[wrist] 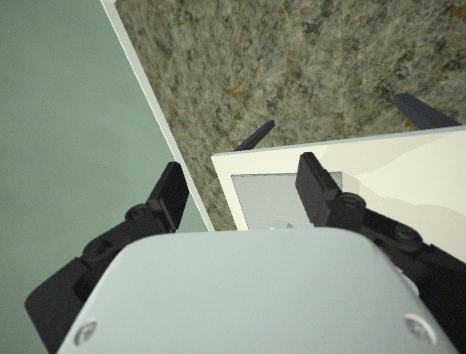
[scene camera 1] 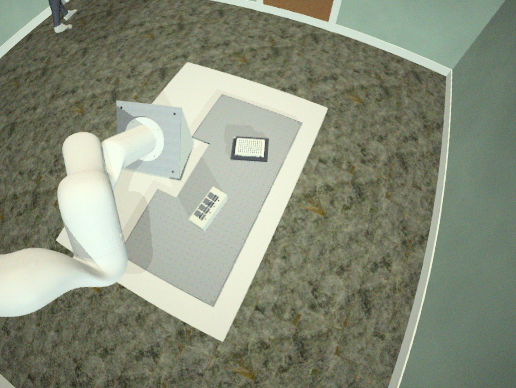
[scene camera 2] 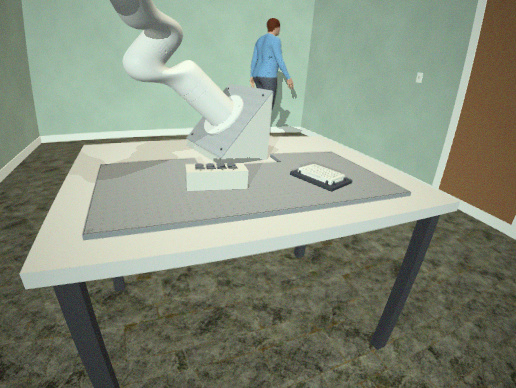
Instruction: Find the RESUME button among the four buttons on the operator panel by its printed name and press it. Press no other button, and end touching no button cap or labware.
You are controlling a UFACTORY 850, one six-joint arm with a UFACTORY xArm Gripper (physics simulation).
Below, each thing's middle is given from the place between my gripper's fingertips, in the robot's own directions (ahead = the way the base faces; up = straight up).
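Labels:
As for the operator panel [scene camera 2: 235, 177], I find it 58 cm to the left of my hand, 29 cm ahead of it and 48 cm below it.

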